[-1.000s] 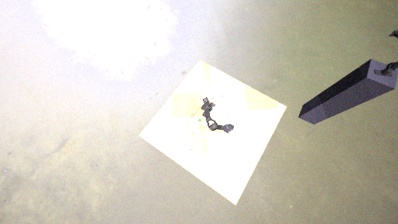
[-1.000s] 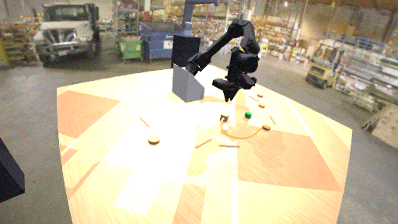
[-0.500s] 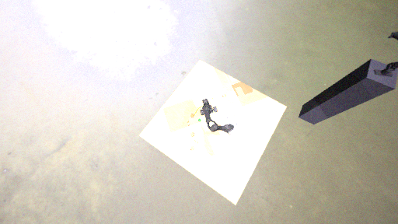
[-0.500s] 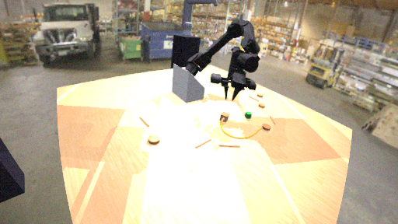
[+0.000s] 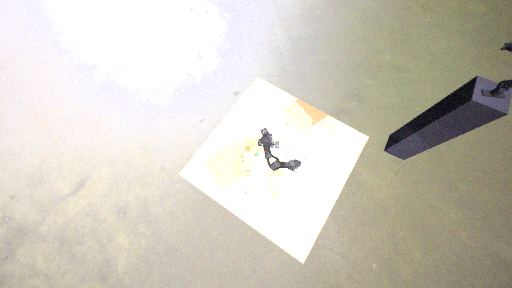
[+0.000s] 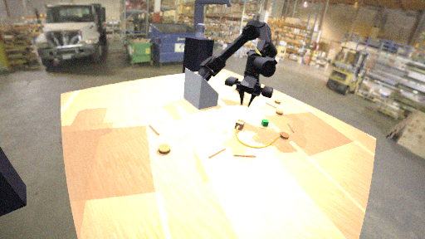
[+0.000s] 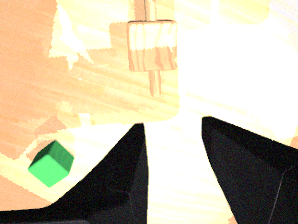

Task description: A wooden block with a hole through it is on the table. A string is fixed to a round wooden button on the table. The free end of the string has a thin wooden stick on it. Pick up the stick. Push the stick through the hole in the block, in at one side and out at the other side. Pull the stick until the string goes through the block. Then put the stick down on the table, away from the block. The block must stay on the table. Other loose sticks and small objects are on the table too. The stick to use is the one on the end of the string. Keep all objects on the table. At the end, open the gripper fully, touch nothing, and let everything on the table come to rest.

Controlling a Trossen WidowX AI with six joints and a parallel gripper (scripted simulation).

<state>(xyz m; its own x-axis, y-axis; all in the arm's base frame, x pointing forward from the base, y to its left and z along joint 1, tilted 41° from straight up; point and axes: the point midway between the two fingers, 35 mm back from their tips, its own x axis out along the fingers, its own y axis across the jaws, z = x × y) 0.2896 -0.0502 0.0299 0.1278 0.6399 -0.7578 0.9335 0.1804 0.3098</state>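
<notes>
Now: gripper tip 1 cm short of the wooden block, 2 cm to the left of it and 7 cm above it. The rest, counted from my gripper tip: green object 7 cm ahead, 9 cm to the left, 8 cm below; thin wooden stick 1 cm ahead, 4 cm to the right, 8 cm below; round wooden button 17 cm ahead, 9 cm to the left, 8 cm below.
</notes>
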